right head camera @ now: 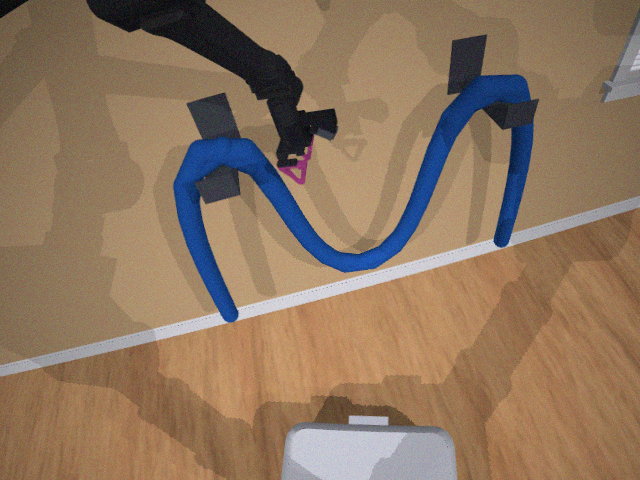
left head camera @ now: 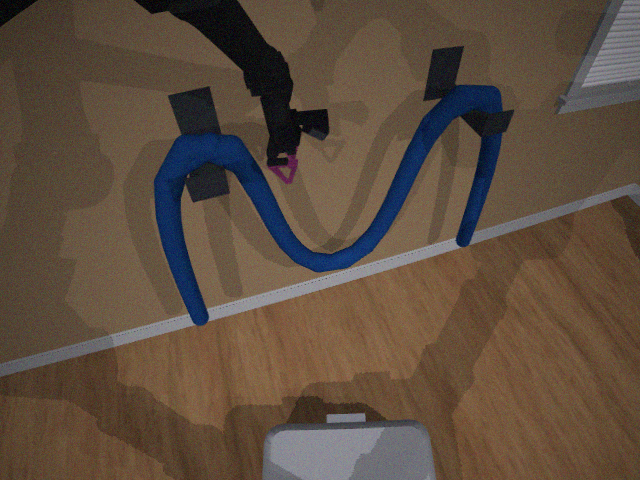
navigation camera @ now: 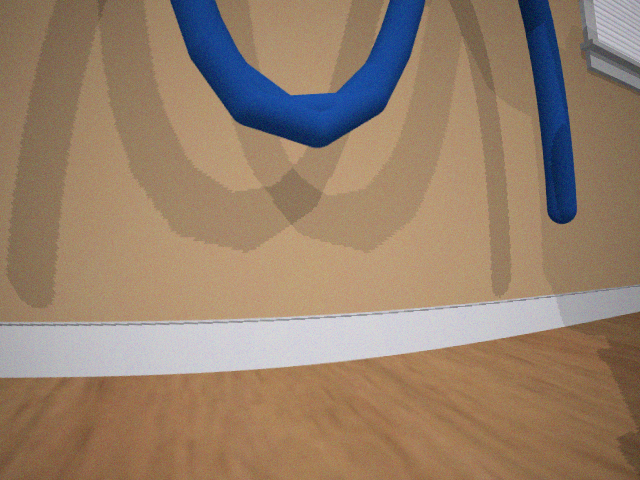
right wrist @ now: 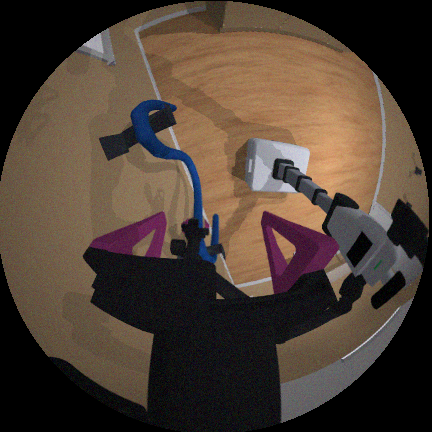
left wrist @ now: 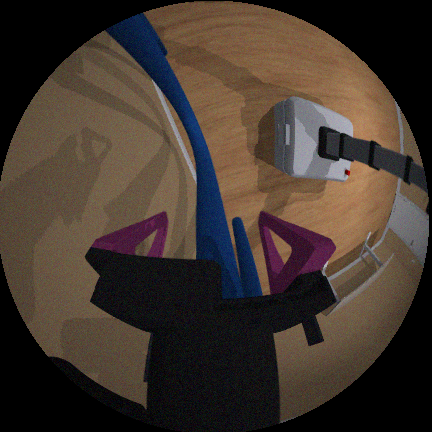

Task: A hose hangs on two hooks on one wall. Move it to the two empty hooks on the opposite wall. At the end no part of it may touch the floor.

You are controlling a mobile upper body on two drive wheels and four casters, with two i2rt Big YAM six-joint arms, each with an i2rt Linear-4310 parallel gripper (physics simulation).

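Pixels of known places: left gripper, fingertip midpoint: (right head camera: 304, 171) (left head camera: 290, 170) (left wrist: 212, 216); right gripper, fingertip midpoint: (right wrist: 213, 216); left arm's base, link origin: (right wrist: 349, 292).
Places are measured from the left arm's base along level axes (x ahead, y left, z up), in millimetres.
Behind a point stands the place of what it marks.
A thick blue hose (left head camera: 323, 261) @[x 808, y -166, z -961 mm] (right head camera: 356, 261) @[x 817, y -188, z -975 mm] (left wrist: 205, 165) @[x 795, y -88, z -834 mm] (right wrist: 192, 175) @[x 840, y -187, z -971 mm] (navigation camera: 317, 121) @[x 819, y -241, z -1022 mm] hangs over two dark hooks, sagging between them, both ends hanging down. The left hook (left head camera: 195, 111) @[x 882, y 139, z -408 mm] (right head camera: 213, 116) @[x 882, y 139, z -406 mm] and the right hook (left head camera: 445, 69) @[x 1084, y -533, z -416 mm] (right head camera: 467, 62) @[x 1083, y -531, z -421 mm] (right wrist: 114, 145) @[x 1082, y -528, z -426 mm] are on the near wall. My left gripper (left head camera: 285, 173) @[x 777, y -92, z -524 mm] (right head camera: 297, 173) @[x 777, y -92, z -524 mm] (left wrist: 212, 216) @[x 777, y -92, z -524 mm] is open, just right of the hose's left descending part in the head views. In its wrist view the hose shows between the spread magenta fingers, not gripped. My right gripper is open and empty, away from the hose. The opposite wall's hooks cannot be made out.
The robot's pale base (left head camera: 346, 449) @[x 237, y -220, z -1150 mm] (right head camera: 367, 454) @[x 231, y -225, z -1150 mm] (left wrist: 312, 145) @[x 154, y -183, z -1150 mm] (right wrist: 260, 172) @[x 229, y -168, z -1150 mm] stands on the wooden floor, facing the wall. A white baseboard (left head camera: 279, 294) @[x 903, y 34, z -1347 mm] (navigation camera: 155, 346) @[x 907, y 18, z -1361 mm] runs below the hose. A window (left head camera: 620, 51) @[x 1298, y -1255, z -422 mm] (navigation camera: 620, 31) @[x 1309, y -1288, z -456 mm] is at the right. My left arm (left head camera: 222, 31) @[x 558, y -49, z -101 mm] (right head camera: 206, 36) @[x 561, y -61, z -96 mm] reaches down from the upper left.
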